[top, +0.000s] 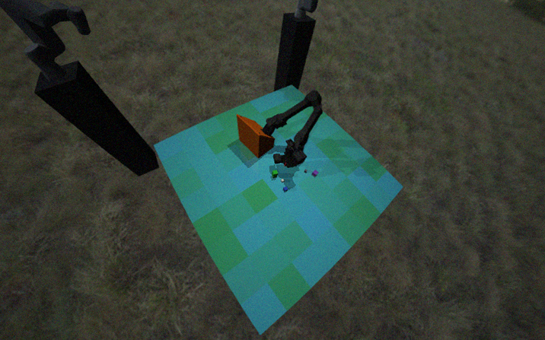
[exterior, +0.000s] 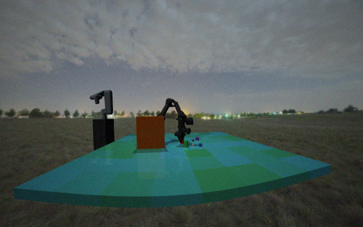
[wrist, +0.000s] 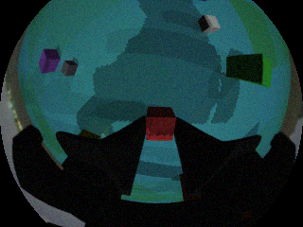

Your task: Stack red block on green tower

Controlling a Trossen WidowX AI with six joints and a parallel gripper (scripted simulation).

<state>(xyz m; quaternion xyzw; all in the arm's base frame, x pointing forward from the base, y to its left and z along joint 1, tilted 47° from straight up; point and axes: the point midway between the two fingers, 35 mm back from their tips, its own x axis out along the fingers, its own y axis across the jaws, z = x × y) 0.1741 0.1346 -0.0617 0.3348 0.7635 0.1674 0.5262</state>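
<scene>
Now: gripper tip 90 mm to the left of the small pale block and 90 mm short of it. The rest, counted from my gripper tip: red block (right at my gripper tip); yellow block (120 mm to the left, 10 mm behind, 10 mm above); blue block (150 mm ahead, 100 mm to the right).
</scene>
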